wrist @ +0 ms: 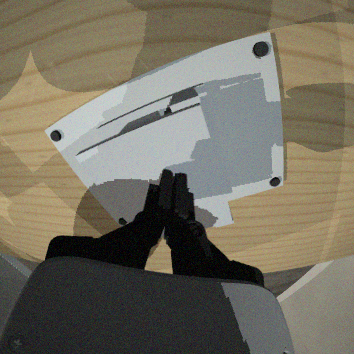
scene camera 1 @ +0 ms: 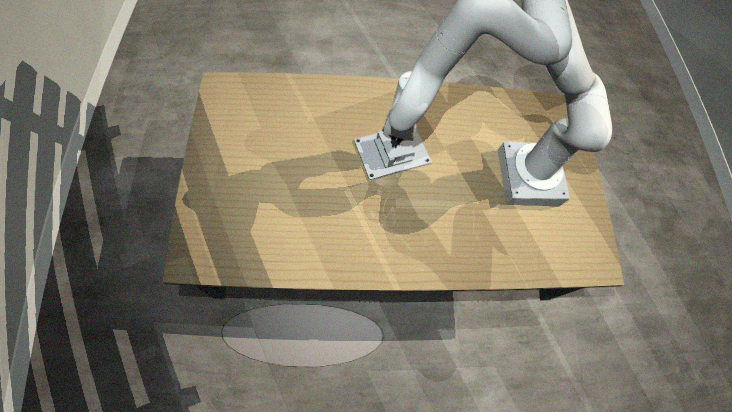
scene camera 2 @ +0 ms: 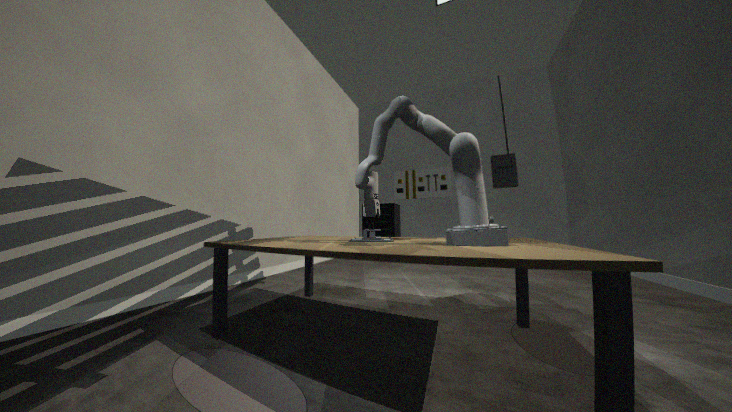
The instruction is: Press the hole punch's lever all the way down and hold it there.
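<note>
The hole punch (scene camera 1: 368, 153) (scene camera 2: 371, 239) (wrist: 237, 55) is a pale grey device on a flat plate with dark round screws near its corners, standing on the wooden table. Its lever (scene camera 1: 403, 151) (wrist: 145, 150) is a wide pale plate above the base; in the wrist view part of it is in shadow. My gripper (scene camera 1: 394, 143) (scene camera 2: 372, 226) (wrist: 169, 185) is shut and empty, pointing down, with its black fingertips together over the lever. They look to be at or very close to its surface; contact and how far down the lever is cannot be told clearly.
The wooden table (scene camera 1: 307, 255) (scene camera 2: 553, 253) bears the arm's square grey base (scene camera 1: 535, 194) (scene camera 2: 476, 236), to the right of the punch in both scene views. A dark cabinet (scene camera 2: 390, 217) stands behind the table. Shadows of the arm fall across the tabletop.
</note>
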